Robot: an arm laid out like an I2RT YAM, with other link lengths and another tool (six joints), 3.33 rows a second.
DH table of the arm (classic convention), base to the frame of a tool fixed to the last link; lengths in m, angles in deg. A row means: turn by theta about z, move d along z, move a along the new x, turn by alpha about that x. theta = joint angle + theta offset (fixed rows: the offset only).
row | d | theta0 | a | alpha
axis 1 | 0.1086 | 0 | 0.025 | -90
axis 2 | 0 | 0 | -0.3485 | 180
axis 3 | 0 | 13.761 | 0.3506 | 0
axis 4 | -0.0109 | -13.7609 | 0.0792 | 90
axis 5 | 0.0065 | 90 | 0 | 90
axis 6 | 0.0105 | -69.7 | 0.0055 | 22
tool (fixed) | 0.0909 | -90 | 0 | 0
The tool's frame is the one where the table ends.
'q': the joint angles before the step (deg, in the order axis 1, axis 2, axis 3, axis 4, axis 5, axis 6). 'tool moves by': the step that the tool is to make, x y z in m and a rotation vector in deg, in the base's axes. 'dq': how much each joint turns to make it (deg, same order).
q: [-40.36, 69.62, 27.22, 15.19, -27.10, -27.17]
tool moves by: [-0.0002, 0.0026, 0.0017, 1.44, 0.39, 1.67]
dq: [-0.07, 0.02, 0.64, -1.88, -1.93, -0.08]
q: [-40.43, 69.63, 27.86, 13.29, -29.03, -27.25]
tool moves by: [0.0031, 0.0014, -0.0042, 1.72, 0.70, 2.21]
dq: [0.09, 1.65, 0.72, -0.89, -2.27, -0.34]
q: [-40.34, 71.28, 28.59, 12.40, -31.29, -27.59]
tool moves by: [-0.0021, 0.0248, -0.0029, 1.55, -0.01, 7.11]
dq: [2.21, -0.83, -0.80, -2.01, -4.82, -1.82]
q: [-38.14, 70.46, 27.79, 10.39, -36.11, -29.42]
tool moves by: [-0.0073, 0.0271, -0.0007, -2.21, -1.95, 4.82]
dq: [2.91, -3.37, -2.76, 1.14, -1.32, -1.89]
